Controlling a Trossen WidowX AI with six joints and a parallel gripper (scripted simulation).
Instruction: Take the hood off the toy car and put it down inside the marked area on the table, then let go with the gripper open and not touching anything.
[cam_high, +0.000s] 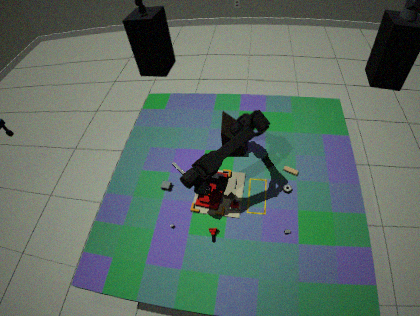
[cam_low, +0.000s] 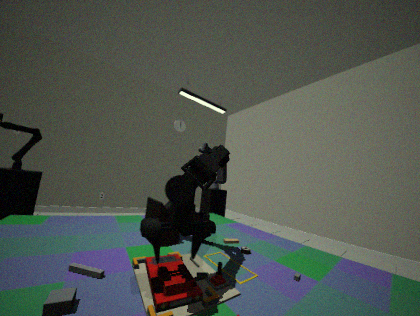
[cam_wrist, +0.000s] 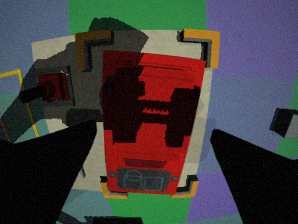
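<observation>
The hood lies 40 mm below my gripper tip. The rest, counted from my gripper tip: tan block: 220 mm behind, 370 mm to the left, 70 mm below.
</observation>
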